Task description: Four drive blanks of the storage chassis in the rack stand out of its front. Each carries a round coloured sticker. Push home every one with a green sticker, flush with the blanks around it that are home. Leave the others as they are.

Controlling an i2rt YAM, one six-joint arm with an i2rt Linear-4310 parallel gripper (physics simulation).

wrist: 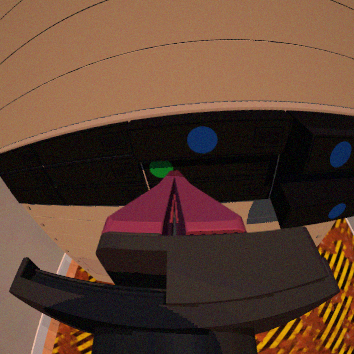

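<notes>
The storage chassis has a black front of drive blanks. A blank with a green sticker (161,169) is in the lower row at the middle; it looks set back below its upper neighbour, whose shadow crosses the sticker. That upper blank carries a blue sticker (202,140). Two more blanks at the right, with an upper blue sticker (341,154) and a lower blue sticker (337,211), stand out with their sides showing. My gripper (174,177) is shut and empty. Its magenta tips overlap the green-stickered blank just right of the sticker; whether they touch it is hidden.
The tan chassis top (180,70) spans the upper view. Plain black blanks (75,175) continue at the left. A tan surface lies below the blanks, with a grey shadowed patch right of the tips. A yellow-and-black striped, rust-coloured surface (320,290) is lower right.
</notes>
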